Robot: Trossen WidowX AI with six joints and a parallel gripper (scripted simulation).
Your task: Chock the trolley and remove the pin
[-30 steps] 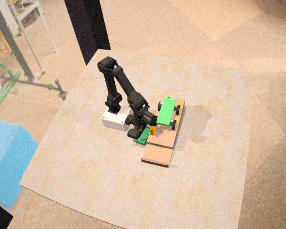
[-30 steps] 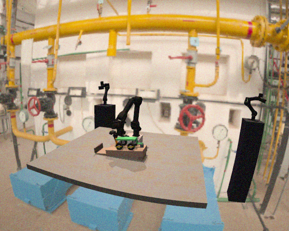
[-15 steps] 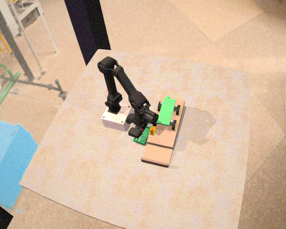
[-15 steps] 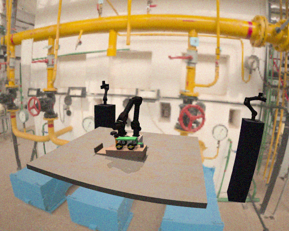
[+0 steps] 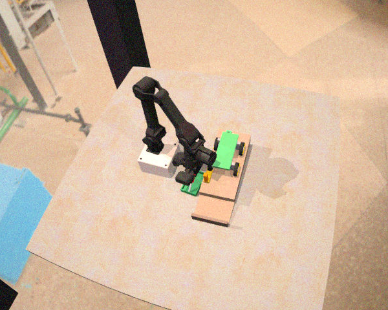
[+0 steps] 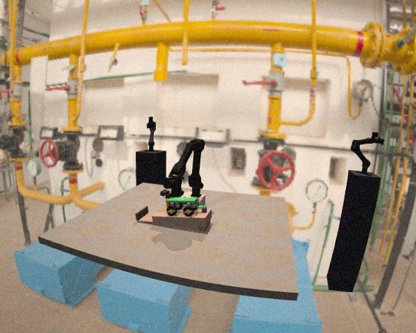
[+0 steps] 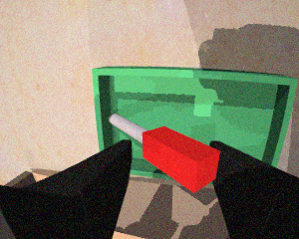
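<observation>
My gripper tip is now 1 cm to the right of the green tray and 5 cm above it. Also, from my gripper tip: red-headed stop pin (1 cm to the right, 1 cm below); then yellow chock (6 cm ahead, 2 cm to the left, 4 cm above); then wooden ramp (11 cm ahead, 12 cm to the left, 1 cm above).
</observation>
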